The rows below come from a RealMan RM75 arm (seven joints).
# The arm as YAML. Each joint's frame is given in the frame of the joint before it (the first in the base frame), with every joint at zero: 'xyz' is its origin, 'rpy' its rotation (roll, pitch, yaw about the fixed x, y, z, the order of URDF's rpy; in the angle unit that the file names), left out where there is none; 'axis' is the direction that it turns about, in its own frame. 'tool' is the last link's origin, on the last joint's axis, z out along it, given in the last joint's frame.
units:
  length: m
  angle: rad
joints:
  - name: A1
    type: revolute
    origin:
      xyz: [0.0, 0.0, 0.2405]
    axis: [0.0, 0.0, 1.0]
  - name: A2
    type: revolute
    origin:
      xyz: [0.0, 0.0, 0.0]
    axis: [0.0, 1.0, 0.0]
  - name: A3
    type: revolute
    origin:
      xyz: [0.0, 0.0, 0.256]
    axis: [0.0, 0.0, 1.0]
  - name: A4
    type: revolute
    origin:
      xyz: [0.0, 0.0, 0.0]
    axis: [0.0, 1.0, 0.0]
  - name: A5
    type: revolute
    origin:
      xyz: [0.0, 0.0, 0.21]
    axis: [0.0, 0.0, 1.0]
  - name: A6
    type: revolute
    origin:
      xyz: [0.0, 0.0, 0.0]
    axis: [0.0, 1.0, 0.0]
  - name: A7
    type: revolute
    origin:
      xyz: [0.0, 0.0, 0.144]
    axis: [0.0, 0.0, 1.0]
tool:
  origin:
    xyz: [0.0, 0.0, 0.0]
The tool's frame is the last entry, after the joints.
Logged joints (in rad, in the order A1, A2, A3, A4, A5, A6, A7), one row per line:
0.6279, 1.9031, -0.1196, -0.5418, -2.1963, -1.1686, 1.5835
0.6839, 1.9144, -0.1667, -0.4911, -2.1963, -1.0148, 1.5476
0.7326, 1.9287, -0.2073, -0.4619, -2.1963, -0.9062, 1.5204
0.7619, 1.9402, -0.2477, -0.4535, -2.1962, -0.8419, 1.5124
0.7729, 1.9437, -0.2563, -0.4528, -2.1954, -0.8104, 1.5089
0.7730, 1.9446, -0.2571, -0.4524, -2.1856, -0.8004, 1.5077
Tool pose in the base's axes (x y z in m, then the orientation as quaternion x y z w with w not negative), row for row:
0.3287, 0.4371, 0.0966, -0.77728, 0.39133, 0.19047, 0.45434
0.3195, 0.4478, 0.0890, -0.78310, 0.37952, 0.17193, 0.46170
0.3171, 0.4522, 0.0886, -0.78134, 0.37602, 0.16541, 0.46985
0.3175, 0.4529, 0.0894, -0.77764, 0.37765, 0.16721, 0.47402
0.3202, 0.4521, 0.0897, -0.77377, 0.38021, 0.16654, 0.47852
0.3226, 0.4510, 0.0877, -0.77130, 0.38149, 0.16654, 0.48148
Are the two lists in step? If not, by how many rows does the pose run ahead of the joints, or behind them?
The pose runs 2 rows ahead of the joints: the pose in row i belongs to the joints in row i + 2.
